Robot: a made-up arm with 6 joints.
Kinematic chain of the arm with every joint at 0, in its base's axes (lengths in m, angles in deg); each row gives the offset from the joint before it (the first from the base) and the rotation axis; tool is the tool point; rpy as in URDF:
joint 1: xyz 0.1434 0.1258 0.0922 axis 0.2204 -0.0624 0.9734
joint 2: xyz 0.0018 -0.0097 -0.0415 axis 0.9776 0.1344 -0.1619
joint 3: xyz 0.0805 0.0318 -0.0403 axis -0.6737 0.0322 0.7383
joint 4: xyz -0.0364 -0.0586 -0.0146 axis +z
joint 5: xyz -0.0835 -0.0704 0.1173 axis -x
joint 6: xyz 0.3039 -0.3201 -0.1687 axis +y
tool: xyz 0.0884 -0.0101 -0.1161 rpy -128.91 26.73 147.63
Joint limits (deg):
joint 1: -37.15..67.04
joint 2: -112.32..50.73
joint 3: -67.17..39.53
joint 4: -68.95..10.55
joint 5: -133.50..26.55
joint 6: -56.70..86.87
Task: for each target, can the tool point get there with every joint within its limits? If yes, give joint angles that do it. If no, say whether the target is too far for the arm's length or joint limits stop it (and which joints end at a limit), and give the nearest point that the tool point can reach.
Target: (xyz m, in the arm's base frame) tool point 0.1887 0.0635 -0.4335
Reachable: yes | joints -24.37 4.72 -53.11 -13.22 -32.71 52.16
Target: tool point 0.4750 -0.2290 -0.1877
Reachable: yes | joints 45.34 -14.25 -5.02 -38.08 0.05 39.42
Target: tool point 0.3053 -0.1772 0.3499
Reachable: yes | joints -12.83 -96.04 4.26 -19.67 -32.81 75.65
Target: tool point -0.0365 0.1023 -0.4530
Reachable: yes | joints -21.71 35.84 -27.11 -27.21 -2.34 42.50
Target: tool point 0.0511 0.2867 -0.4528
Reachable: yes | joints -25.21 27.23 -57.91 -55.10 -41.90 -41.45
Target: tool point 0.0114 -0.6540 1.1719
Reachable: no: too far | nearest point 0.1106 -0.2577 0.5596 | short by 0.736 m
